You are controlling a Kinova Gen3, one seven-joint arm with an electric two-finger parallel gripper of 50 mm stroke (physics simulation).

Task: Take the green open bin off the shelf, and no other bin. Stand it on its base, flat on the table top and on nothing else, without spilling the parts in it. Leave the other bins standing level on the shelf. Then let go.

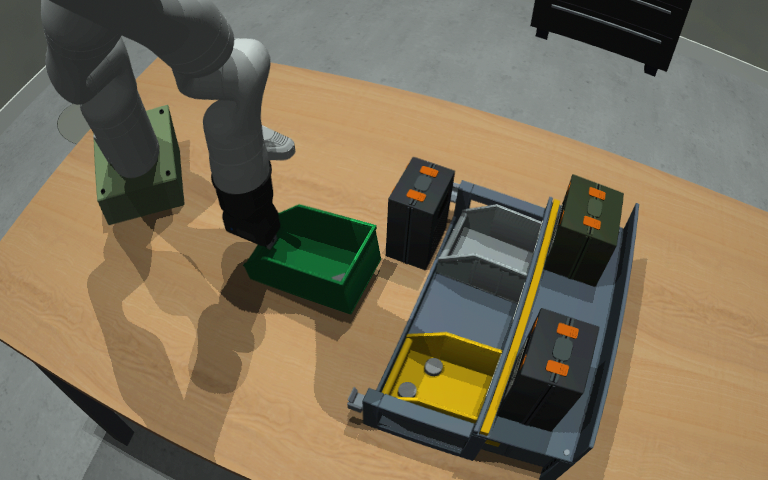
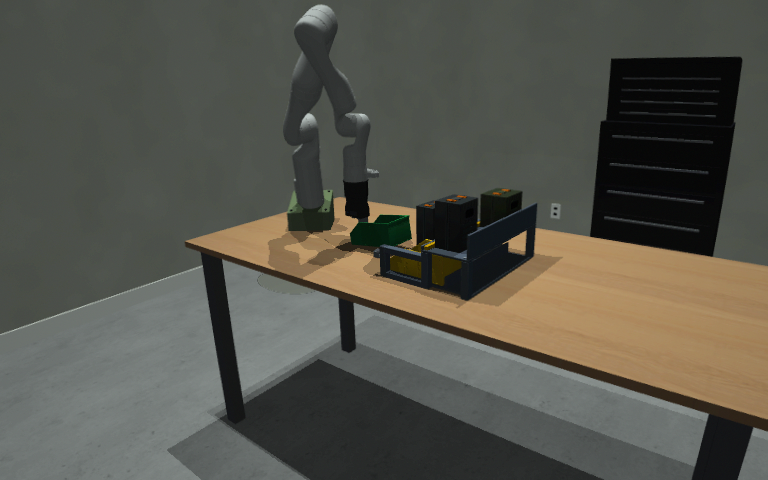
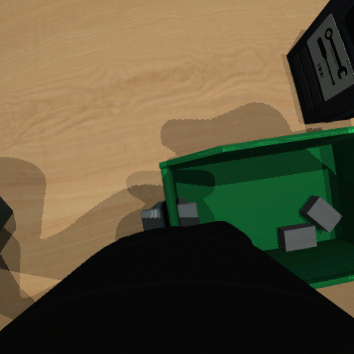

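Pixels of known places: gripper, fingertip midpoint: (image 1: 266,241) (image 3: 172,210); arm's base at its link origin: (image 1: 135,153) (image 2: 311,201).
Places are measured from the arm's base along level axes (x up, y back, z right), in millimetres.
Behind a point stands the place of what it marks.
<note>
The green open bin (image 1: 305,288) @(x -41, y -362, z 150 mm) (image 2: 368,233) @(x -34, y -341, z 145 mm) (image 3: 225,200) @(x -74, y -326, z 83 mm) is off the shelf, roughly level, low over the table top (image 1: 368,113) @(x -89, y -341, z -274 mm) (image 2: 594,305) @(x -89, y -1018, z 235 mm) (image 3: 90,65) @(x -90, y -235, z -116 mm); its offset shadow suggests a small gap beneath. Two grey blocks (image 3: 300,237) @(x -52, y -377, z 137 mm) (image 3: 322,213) @(x -48, y -403, z 123 mm) lie in it. My gripper (image 1: 271,244) @(x -61, y -274, z 74 mm) (image 2: 363,220) @(x -61, y -274, z 74 mm) (image 3: 172,210) @(x -61, y -274, z 74 mm) points down and is shut on the bin's low end wall, one finger inside and one outside. On the shelf (image 1: 419,416) @(x -4, y -551, z 311 mm) (image 2: 501,233) @(x 37, y -772, z 187 mm), the yellow bin (image 1: 453,387) @(x -81, y -586, z 229 mm) (image 2: 404,264) @(x -52, y -546, z 287 mm) with two round parts and the grey bin (image 1: 487,249) @(x -81, y -596, z -9 mm) stand level, a vacant bay between them.
A black case (image 1: 404,220) @(x 8, y -472, z 40 mm) (image 3: 327,55) @(x -28, y -455, z -12 mm) stands on the table between the green bin and the shelf's far end. An olive case (image 1: 583,249) @(x 80, y -711, z 84 mm) (image 2: 501,200) @(x 97, y -735, z 87 mm) and another black case (image 1: 549,373) @(x 132, y -669, z 293 mm) (image 2: 455,226) @(x 77, y -698, z 308 mm) stand behind the shelf's yellow rail (image 1: 518,322) @(x 22, y -646, z 172 mm). The robot's green base (image 1: 138,198) @(x -44, y -28, z 59 mm) (image 2: 310,219) @(x -49, y -34, z 55 mm) is at the left.
</note>
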